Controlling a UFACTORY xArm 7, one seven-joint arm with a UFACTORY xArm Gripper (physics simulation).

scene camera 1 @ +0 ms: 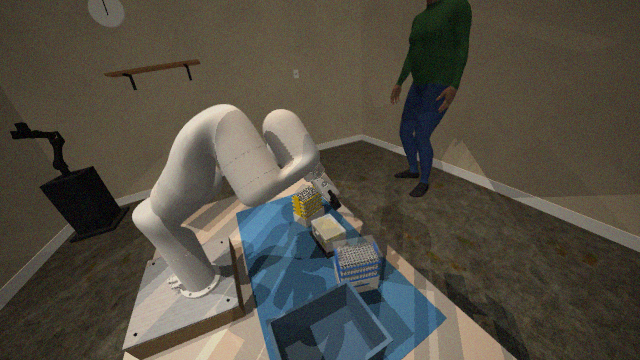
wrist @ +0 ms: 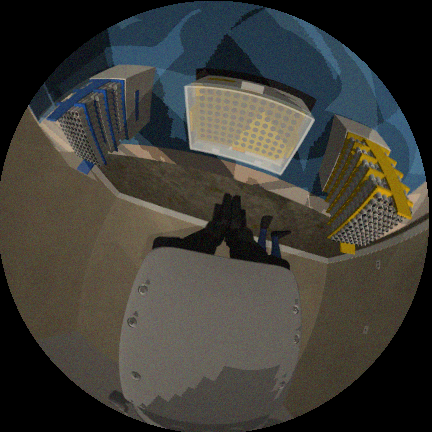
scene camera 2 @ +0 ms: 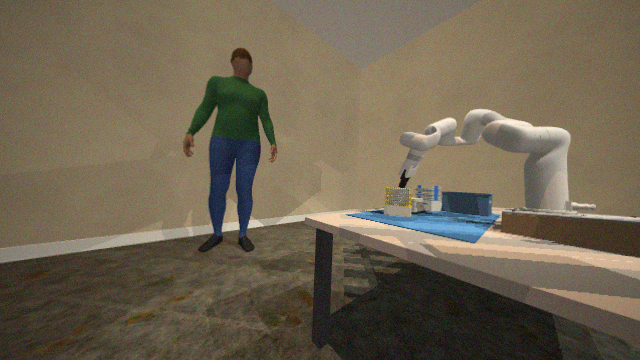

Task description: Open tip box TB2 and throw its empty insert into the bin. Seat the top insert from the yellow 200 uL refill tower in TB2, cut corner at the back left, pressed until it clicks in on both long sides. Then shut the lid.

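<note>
Tip box TB2 (scene camera 1: 328, 231) (scene camera 2: 417, 204) (wrist: 247, 122) stands on the blue mat between two refill towers. Its translucent lid lies over the box, and a yellow insert with rows of holes shows through it in the wrist view. The yellow refill tower (scene camera 1: 307, 204) (scene camera 2: 398, 197) (wrist: 387, 172) holds several stacked inserts. My gripper (scene camera 1: 337, 205) (scene camera 2: 402, 186) (wrist: 228, 204) is shut and empty. It hangs above the mat's far-side edge, near TB2 and the yellow tower, apart from both. The bin (scene camera 1: 361, 316) (scene camera 2: 467, 204) stands at the mat's other end.
A blue refill tower (scene camera 1: 358, 272) (scene camera 2: 436, 194) (wrist: 137, 97) stands between TB2 and the bin. The blue mat (scene camera 1: 415, 305) (scene camera 2: 445, 227) lies on the table (scene camera 2: 500, 255). A person in a green top (scene camera 1: 440, 50) (scene camera 2: 236, 107) stands on the floor beyond the table.
</note>
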